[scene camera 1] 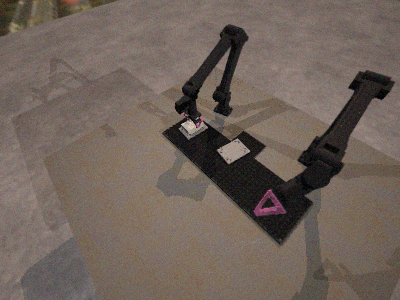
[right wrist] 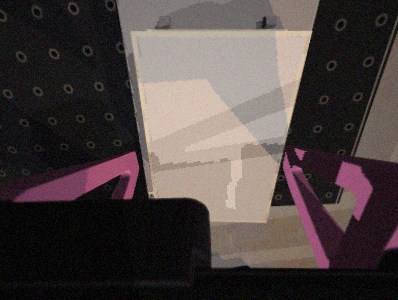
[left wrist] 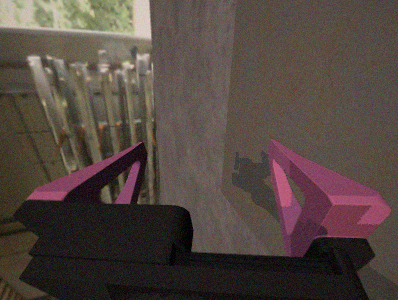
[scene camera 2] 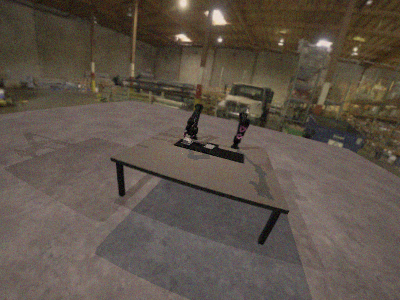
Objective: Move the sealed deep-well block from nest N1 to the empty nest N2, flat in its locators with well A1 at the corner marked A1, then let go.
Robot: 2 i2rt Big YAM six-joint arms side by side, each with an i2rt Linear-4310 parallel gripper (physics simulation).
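Note:
The sealed deep-well block is pale with a glossy top and sits on the light plate of nest N1, at the upper left end of the black board. A tiny mark near its lower left corner in the right wrist view is too blurred to read. My right gripper is open, its pink fingers at either side of the block, with gaps visible. The empty nest N2 is a light plate with small dark locators; its A1 mark is not readable. My left gripper is open and empty, over the board's lower right end in scene camera 1.
The black perforated board lies on the tan table and carries both nests. My left arm reaches in from the right in scene camera 1. Arm shadows cross the table.

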